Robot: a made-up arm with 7 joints.
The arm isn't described. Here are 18 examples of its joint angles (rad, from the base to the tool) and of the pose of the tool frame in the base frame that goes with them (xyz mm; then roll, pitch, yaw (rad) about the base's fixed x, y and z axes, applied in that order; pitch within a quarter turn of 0, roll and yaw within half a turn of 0).
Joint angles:
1: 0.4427 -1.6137 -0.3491 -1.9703 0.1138 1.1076 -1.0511
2: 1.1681 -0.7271 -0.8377 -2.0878 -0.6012 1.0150 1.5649
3: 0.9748 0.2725 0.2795 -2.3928 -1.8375 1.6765 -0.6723
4: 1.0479 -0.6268 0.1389 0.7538 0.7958 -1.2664 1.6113
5: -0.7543 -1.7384 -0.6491 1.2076 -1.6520 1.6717 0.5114
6: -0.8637 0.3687 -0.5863 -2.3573 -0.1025 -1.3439 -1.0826
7: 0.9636 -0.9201 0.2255 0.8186 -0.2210 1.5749 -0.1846
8: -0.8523 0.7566 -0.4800 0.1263 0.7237 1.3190 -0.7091
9: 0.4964 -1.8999 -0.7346 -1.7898 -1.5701 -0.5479 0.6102
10: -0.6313 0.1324 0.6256 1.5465 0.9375 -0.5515 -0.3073
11: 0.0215 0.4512 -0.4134 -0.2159 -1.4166 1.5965 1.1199
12: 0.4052 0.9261 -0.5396 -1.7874 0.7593 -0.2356 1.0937
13: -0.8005 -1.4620 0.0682 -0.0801 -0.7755 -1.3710 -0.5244
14: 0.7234 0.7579 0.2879 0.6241 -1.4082 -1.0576 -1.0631
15: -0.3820 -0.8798 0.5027 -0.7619 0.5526 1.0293 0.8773
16: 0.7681 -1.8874 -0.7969 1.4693 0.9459 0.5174 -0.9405
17: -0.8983 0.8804 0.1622 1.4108 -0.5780 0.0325 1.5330
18: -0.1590 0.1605 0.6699 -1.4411 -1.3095 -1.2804 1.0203
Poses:
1: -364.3 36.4 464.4 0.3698 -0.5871 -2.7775
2: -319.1 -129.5 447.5 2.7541 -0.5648 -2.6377
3: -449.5 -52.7 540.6 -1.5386 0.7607 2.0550
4: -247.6 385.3 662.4 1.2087 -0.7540 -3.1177
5: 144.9 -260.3 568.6 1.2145 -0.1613 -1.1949
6: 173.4 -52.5 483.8 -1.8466 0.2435 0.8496
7: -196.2 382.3 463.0 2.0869 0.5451 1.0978
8: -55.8 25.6 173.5 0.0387 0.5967 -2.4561
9: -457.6 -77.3 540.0 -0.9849 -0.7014 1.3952
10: -324.2 127.9 231.7 -0.2611 1.0666 2.8246
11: -311.8 194.2 218.2 1.3605 0.6919 1.9339
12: -121.2 47.9 316.2 1.5607 -0.2677 0.0587
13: 161.9 210.9 156.7 0.8653 -0.1168 -2.3936
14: -500.8 96.5 762.2 -1.0045 0.2592 -1.3352
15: -329.0 328.1 281.9 1.3226 -1.1268 2.7554
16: -107.5 -178.0 372.3 -2.6531 1.1879 -0.6416
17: -165.9 91.9 163.5 2.5393 -0.0037 2.5390
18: -569.8 -205.3 493.2 1.6802 -0.8931 0.0488
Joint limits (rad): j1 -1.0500..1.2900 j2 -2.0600..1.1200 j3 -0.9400..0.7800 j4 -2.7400..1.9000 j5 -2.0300..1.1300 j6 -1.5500..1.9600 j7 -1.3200..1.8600
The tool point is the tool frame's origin. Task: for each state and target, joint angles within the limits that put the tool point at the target. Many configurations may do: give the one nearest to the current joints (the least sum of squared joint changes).
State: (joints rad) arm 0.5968 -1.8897 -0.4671 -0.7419 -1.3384 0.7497 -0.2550
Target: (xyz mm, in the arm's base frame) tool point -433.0 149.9 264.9
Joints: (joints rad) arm 0.7051 -2.0600 -0.3042 -0.6853 -1.9051 0.2949 0.3576
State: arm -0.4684 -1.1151 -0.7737 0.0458 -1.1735 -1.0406 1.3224
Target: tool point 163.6 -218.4 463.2
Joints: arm -0.6557 -1.8271 -0.9400 0.6289 -0.4774 -1.4604 1.0541
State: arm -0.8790 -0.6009 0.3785 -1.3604 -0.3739 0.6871 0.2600
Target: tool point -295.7 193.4 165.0
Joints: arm -0.5819 -1.0071 0.3043 -1.3698 -0.0707 0.7152 0.2592
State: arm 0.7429 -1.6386 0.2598 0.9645 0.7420 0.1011 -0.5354
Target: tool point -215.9 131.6 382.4
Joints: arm 1.2097 -1.4958 -0.0080 1.7651 0.6322 0.2443 -0.3639
